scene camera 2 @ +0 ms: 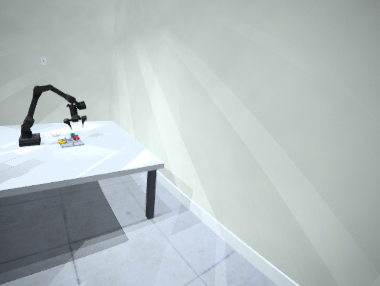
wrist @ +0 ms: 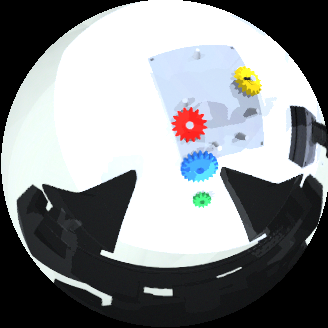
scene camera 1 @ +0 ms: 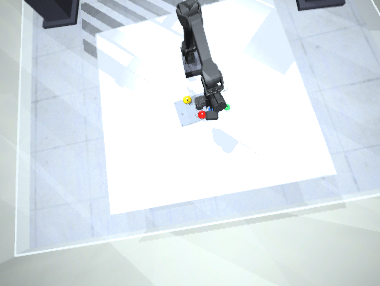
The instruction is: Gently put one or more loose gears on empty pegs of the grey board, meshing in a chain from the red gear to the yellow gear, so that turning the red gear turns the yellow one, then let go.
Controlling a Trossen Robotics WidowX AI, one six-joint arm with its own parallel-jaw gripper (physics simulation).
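Frame: origin at the arm's base, x back, y left, z down, level; metres.
Seen in the pictures: gripper, fingertip midpoint: [scene camera 2: 77,129] [wrist: 179,172] [scene camera 1: 210,111]; arm's base, origin of the base link: [scene camera 2: 26,137] [scene camera 1: 189,58].
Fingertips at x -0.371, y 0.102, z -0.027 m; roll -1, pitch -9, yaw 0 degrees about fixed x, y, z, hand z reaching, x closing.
Observation:
Offsets run from my fingertips to a thing's middle. Level surfaces: height alone.
The grey board {dx +0.062, dy -0.099, dz +0.067 m} [scene camera 1: 185,118] [scene camera 2: 75,145] [wrist: 172,80] lies on the table with several bare pegs. The red gear {dx +0.011, dy -0.045, dz +0.066 m} [scene camera 1: 202,115] [scene camera 2: 76,138] [wrist: 180,123] and the yellow gear {dx +0.118, dy -0.134, dz +0.066 m} [scene camera 1: 187,100] [scene camera 2: 61,142] [wrist: 255,87] sit on it, apart, at different edges. A loose blue gear {dx +0.031, dy +0.026, dz +0.068 m} [scene camera 1: 210,109] [wrist: 199,165] lies just off the board's edge near the red gear. A smaller green gear {dx +0.049, dy +0.109, dz +0.074 m} [scene camera 1: 227,107] [scene camera 2: 73,134] [wrist: 202,201] lies farther out. My gripper [scene camera 1: 206,109] [scene camera 2: 77,128] [wrist: 179,172] is wide open and empty, above the table; in the wrist view the blue gear shows near the right fingertip.
The arm's dark base [scene camera 1: 192,67] [scene camera 2: 30,140] [wrist: 302,136] stands on the table {dz +0.082 m} [scene camera 1: 150,165] [scene camera 2: 110,160], on the yellow gear's side of the board. A faint pale shape {dx +0.190, dy +0.096, dz +0.074 m} [scene camera 2: 55,135] lies between the base and the board. The arm partly covers the board in scene camera 1.

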